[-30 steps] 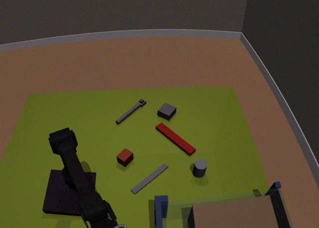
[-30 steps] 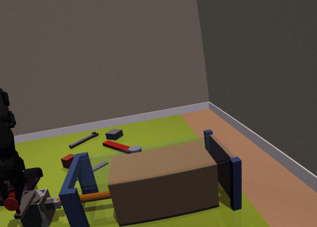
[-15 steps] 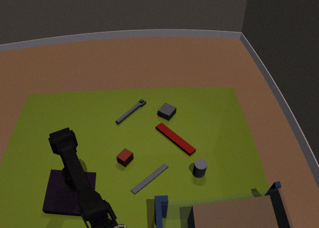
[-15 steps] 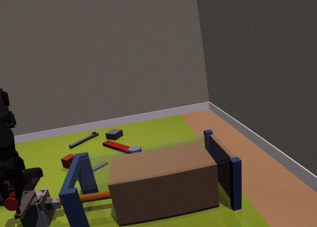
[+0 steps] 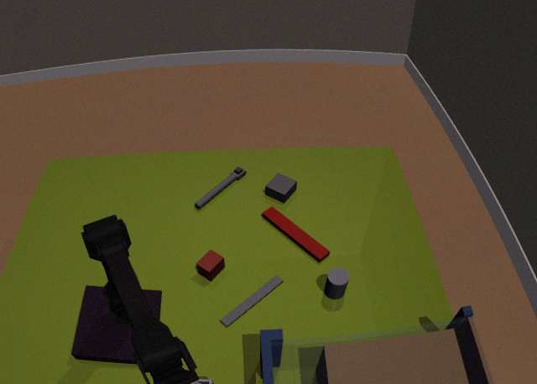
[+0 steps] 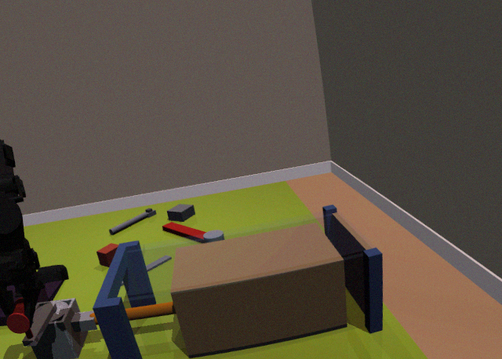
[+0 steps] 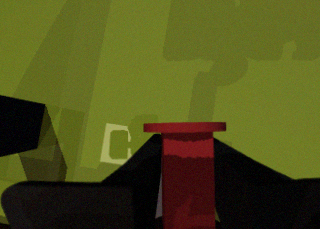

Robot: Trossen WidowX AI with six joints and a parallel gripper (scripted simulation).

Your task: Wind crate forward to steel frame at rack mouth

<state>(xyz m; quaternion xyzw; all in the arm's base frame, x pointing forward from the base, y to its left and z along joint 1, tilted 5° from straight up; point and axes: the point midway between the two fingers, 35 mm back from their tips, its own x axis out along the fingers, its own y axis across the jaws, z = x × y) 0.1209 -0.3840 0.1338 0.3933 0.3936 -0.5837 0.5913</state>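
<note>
Now: the red crank grip 2 cm to the left of my gripper tip. From my gripper tip the other things lie so: winch handle: 6 cm to the left, 3 cm below, 1 cm ahead; blue steel frame: 17 cm ahead, 10 cm to the left, 2 cm below; grey winch: 11 cm to the left, 10 cm below.
</note>
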